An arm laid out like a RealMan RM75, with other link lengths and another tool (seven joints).
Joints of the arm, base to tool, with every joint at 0 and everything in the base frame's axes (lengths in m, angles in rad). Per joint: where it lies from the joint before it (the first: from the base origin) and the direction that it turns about. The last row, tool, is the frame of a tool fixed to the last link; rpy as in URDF.
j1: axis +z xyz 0 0 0.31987
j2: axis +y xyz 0 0 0
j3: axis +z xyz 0 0 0.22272
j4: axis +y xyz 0 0 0
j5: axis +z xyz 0 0 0.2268
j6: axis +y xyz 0 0 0
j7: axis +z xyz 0 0 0.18
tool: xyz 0.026 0.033 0.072 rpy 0 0.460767 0.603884
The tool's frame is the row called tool.
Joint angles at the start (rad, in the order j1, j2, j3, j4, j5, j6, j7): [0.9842 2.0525 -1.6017 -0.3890 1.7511 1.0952 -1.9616]
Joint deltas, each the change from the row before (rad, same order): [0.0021 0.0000 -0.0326 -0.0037 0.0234 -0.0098 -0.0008]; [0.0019 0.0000 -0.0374 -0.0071 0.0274 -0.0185 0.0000]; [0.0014 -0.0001 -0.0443 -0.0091 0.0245 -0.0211 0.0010]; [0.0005 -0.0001 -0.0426 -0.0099 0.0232 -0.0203 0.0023]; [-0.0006 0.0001 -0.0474 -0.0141 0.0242 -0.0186 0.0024]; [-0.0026 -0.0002 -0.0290 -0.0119 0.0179 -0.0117 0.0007]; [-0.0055 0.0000 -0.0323 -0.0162 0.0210 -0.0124 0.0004]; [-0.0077 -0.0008 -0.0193 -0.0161 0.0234 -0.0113 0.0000]
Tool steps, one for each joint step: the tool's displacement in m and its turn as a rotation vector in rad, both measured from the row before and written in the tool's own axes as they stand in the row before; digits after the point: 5 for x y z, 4 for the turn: [-0.00037 0.00185 0.00268 0.0009 0.0061 -0.0074]; [-0.00153 0.00078 0.00284 0.0067 0.0039 -0.0062]; [0.00017 0.00080 0.00397 0.0092 0.0113 -0.0092]; [0.00028 0.00110 0.00389 0.0078 0.0106 -0.0080]; [0.00048 0.00284 0.00452 0.0048 0.0126 -0.0129]; [-0.00047 0.00226 0.00248 0.0016 0.0036 -0.0078]; [-0.00063 0.00338 0.00287 -0.0006 0.0019 -0.0089]; [-0.00306 0.00239 0.00064 -0.0023 -0.0113 -0.0004]
